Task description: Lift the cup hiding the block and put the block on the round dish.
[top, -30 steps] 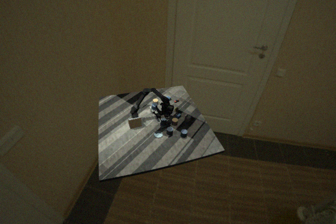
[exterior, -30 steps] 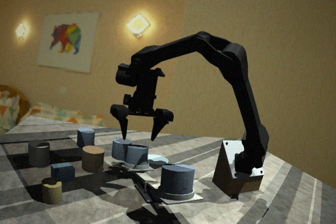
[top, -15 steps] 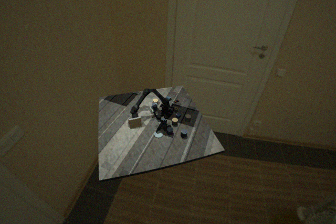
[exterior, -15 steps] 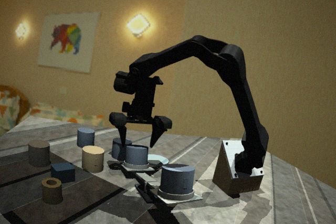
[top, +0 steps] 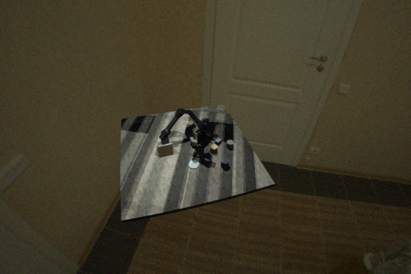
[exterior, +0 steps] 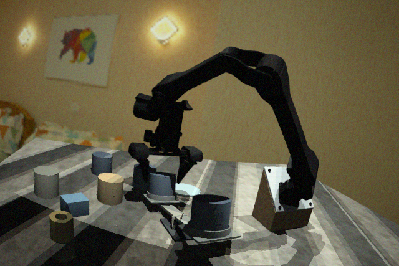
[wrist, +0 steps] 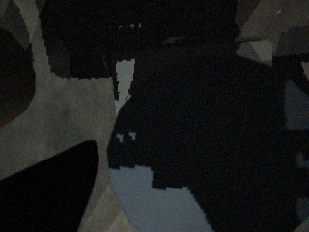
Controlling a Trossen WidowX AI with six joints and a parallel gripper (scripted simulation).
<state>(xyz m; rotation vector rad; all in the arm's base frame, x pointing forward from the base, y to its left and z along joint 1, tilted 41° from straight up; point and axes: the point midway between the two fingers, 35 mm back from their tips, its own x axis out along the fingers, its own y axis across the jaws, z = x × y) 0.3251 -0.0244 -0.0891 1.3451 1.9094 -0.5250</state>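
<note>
Now: the grey block 2 cm below my gripper tip. The rest, counted from my gripper tip: balance beam: 13 cm to the left, 4 cm behind, 3 cm below; pale round dish: 13 cm to the right, 8 cm behind, 6 cm below; balance: 13 cm to the left, 4 cm below, 4 cm behind.
</note>
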